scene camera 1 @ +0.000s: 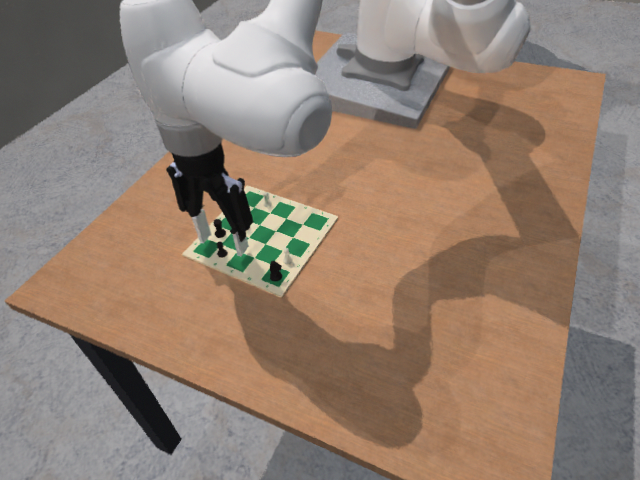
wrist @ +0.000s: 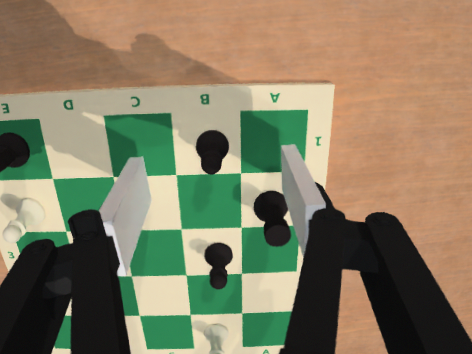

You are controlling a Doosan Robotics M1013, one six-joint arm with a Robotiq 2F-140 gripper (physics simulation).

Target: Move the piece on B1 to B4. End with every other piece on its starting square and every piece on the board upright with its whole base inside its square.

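Where they show: gripper, between the fingertips: (scene camera 1: 224,244) (wrist: 214,173); arm's base, origin of its link: (scene camera 1: 383,66).
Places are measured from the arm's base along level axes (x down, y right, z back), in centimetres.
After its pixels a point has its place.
The black pawn (scene camera 1: 221,250) {x 1.9, y 10.0, z -71.1 cm} (wrist: 212,151) {x 1.1, y 10.4, z -71.3 cm} on B1 stands upright. My gripper (scene camera 1: 221,244) {x 1.9, y 10.2, z -69.7 cm} (wrist: 214,173) {x 1.9, y 10.2, z -69.7 cm} is partly open with nothing held; its fingertips are low over the board, one toward the A side and one toward the C side of that pawn. Square B4 (wrist: 231,303) {x 3.3, y 9.7, z -58.6 cm} is green and bears no base; the head of the black pawn (wrist: 218,260) {x 2.0, y 9.5, z -63.6 cm} on B3 overlaps it in the wrist view. That B3 pawn is hidden behind a finger in the scene view. A white pawn (scene camera 1: 267,199) {x 1.7, y 7.8, z -55.9 cm} (wrist: 216,333) {x 2.6, y 8.2, z -56.4 cm} stands on B5.
A larger black piece (scene camera 1: 219,228) {x 1.4, y 12.8, z -66.6 cm} (wrist: 271,212) {x 1.6, y 13.1, z -66.9 cm} stands on A2, close by one finger in the wrist view. A black knight (scene camera 1: 275,271) {x 1.3, y -1.9, z -72.8 cm} (wrist: 15,150) {x 2.5, y -0.9, z -72.6 cm} is on E1 and a white pawn (scene camera 1: 288,257) {x 2.1, y -2.3, z -68.4 cm} (wrist: 29,215) {x 2.2, y -1.5, z -68.4 cm} on E2. The board (scene camera 1: 333,218) {x 3.3, y -6.1, z -55.2 cm} (wrist: 321,95) {x 3.3, y 16.7, z -72.9 cm} lies on the wooden table (scene camera 1: 491,387) {x 3.9, y -39.9, z -80.1 cm}.
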